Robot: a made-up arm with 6 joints. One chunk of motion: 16 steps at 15 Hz.
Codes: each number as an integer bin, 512 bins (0 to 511) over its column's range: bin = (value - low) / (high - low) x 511, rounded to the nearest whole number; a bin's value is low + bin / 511 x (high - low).
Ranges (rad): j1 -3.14..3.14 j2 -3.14..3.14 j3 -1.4..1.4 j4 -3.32..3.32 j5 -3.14..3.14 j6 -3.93..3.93
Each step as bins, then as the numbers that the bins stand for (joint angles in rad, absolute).
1 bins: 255 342 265 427 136 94
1 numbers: -0.0061 1.0631 0.0521 2.2285 -1.4686 -2.4841
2 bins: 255 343 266 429 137 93
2 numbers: -0.0061 1.0753 0.0575 2.2545 -1.4563 -2.4995
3 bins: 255 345 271 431 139 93
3 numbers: -0.0061 1.0999 0.0849 2.2805 -1.4317 -2.4995
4 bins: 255 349 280 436 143 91
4 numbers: -0.0061 1.1491 0.1342 2.3454 -1.3826 -2.5303
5 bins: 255 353 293 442 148 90
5 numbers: -0.0061 1.1982 0.2055 2.4234 -1.3211 -2.5457
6 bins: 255 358 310 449 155 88
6 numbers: -0.0061 1.2597 0.2986 2.5144 -1.2351 -2.5764
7 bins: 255 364 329 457 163 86
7 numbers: -0.0061 1.3334 0.4027 2.6183 -1.1368 -2.6072
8 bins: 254 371 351 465 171 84
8 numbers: -0.0184 1.4195 0.5233 2.7223 -1.0385 -2.6379
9 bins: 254 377 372 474 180 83
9 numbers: -0.0184 1.4932 0.6384 2.8392 -0.9279 -2.6533
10 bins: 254 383 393 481 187 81
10 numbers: -0.0184 1.5669 0.7534 2.9302 -0.8418 -2.6841
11 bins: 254 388 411 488 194 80
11 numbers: -0.0184 1.6284 0.8521 3.0211 -0.7558 -2.6995
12 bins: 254 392 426 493 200 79
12 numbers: -0.0184 1.6775 0.9342 3.0861 -0.6821 -2.7149
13 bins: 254 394 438 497 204 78
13 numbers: -0.0184 1.7021 1.0000 3.1381 -0.6329 -2.7302
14 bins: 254 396 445 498 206 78
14 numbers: -0.0184 1.7267 1.0384 3.1511 -0.6083 -2.7302
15 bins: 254 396 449 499 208 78
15 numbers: -0.0184 1.7267 1.0603 3.1641 -0.5838 -2.7302
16 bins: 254 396 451 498 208 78
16 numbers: -0.0184 1.7267 1.0712 3.1511 -0.5838 -2.7302
